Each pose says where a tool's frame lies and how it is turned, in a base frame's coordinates. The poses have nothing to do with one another.
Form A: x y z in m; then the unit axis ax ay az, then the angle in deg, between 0 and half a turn.
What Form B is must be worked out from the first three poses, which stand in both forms.
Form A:
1: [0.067, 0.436, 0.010, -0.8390, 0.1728, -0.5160, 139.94]
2: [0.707, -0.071, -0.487, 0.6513, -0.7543, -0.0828, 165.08]
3: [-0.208, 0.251, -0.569, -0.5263, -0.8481, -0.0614, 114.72]
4: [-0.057, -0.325, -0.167, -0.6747, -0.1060, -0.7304, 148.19]
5: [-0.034, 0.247, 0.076, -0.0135, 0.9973, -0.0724, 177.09]
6: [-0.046, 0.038, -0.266, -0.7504, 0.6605, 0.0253, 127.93]
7: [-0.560, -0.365, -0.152, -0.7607, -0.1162, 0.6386, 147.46]
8: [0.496, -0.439, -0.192, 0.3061, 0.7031, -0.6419, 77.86]
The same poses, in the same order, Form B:
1: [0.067, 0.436, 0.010, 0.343, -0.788, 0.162, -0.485]
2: [0.707, -0.071, -0.487, 0.130, 0.646, -0.748, -0.082]
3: [-0.208, 0.251, -0.569, 0.539, -0.443, -0.714, -0.052]
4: [-0.057, -0.325, -0.167, 0.274, -0.649, -0.102, -0.702]
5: [-0.034, 0.247, 0.076, 0.025, -0.013, 0.997, -0.072]
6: [-0.046, 0.038, -0.266, 0.439, -0.674, 0.593, 0.023]
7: [-0.560, -0.365, -0.152, 0.280, -0.730, -0.112, 0.613]
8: [0.496, -0.439, -0.192, 0.778, 0.192, 0.442, -0.403]
